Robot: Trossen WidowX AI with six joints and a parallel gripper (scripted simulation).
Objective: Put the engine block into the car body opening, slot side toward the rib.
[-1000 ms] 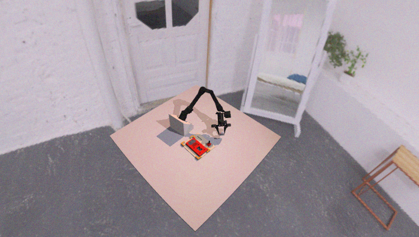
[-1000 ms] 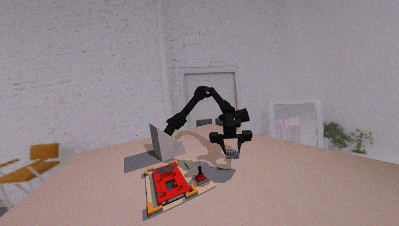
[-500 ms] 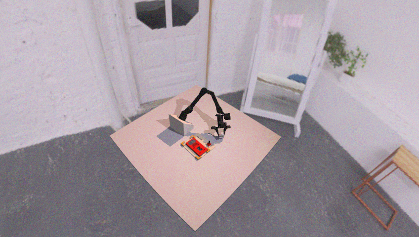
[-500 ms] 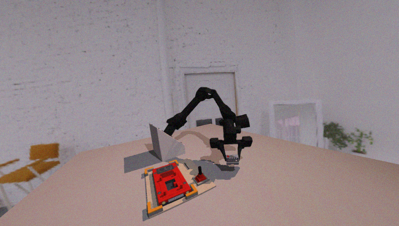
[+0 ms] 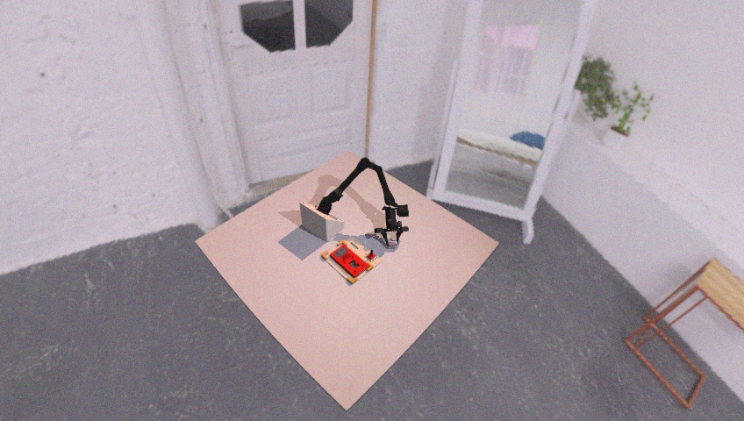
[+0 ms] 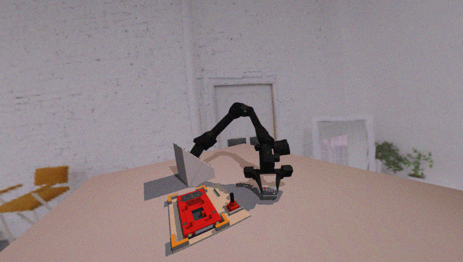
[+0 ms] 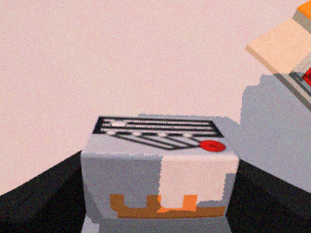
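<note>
Now: gripper tip right at the engine block. From my gripper tip the other things lie so: black peg (130 mm to the right, 50 mm behind, 10 mm above).
</note>
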